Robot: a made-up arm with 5 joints.
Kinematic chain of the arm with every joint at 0, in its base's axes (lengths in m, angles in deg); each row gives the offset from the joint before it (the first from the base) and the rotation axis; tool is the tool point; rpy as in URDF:
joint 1: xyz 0.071 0 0.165 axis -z
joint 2: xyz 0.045 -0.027 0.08 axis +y
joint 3: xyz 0.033 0 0.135 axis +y
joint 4: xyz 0.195 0 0.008 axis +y
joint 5: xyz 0.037 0.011 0 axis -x
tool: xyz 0 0 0 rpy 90 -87.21 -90
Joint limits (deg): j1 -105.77..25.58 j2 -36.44..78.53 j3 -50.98..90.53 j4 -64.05..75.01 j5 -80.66..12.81
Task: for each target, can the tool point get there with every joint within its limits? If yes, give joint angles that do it. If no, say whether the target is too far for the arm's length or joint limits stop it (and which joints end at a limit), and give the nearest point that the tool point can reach.
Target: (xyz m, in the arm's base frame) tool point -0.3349 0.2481 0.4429
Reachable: no: too far | nearest point -0.0085 0.3403 0.4429 | short by 0.339 m
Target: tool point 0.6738 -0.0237 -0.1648
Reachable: no: too far | nearest point 0.4220 -0.0138 0.0783 | short by 0.350 m
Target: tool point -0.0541 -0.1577 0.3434
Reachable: no: joint limits stop it (at a limit: joint 2, joint 3) | nearest point 0.0474 -0.0297 0.2185 | short by 0.206 m
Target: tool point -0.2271 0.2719 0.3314
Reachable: no: joint limits stop it (at a limit: joint 1) | nearest point -0.0067 0.3341 0.3314 | short by 0.229 m
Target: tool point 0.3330 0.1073 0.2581
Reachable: yes | joints -25.52 8.93 17.16 55.39 -14.04
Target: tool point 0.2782 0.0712 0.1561
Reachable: yes | joints -23.15 18.12 51.80 -23.98 -19.17
